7 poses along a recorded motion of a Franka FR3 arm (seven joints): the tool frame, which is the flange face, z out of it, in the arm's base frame.
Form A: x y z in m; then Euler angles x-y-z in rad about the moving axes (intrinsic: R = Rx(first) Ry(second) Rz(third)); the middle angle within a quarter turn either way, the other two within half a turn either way.
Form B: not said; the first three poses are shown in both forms.
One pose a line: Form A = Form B
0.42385, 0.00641, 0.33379, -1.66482, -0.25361, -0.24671 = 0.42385, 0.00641, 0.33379, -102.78, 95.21, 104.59
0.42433, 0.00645, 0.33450, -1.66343, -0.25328, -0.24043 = 0.42433, 0.00645, 0.33450, -102.44, 95.14, 104.57
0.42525, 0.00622, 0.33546, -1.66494, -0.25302, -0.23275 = 0.42525, 0.00622, 0.33546, -101.98, 95.22, 104.56
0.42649, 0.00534, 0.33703, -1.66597, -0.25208, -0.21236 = 0.42649, 0.00534, 0.33703, -100.80, 95.28, 104.51
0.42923, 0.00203, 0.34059, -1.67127, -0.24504, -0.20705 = 0.42923, 0.00203, 0.34059, -100.46, 95.58, 104.11
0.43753, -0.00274, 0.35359, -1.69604, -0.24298, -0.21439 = 0.43753, -0.00274, 0.35359, -100.55, 96.96, 104.03
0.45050, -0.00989, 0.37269, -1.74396, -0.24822, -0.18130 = 0.45050, -0.00989, 0.37269, -97.93, 99.61, 104.43
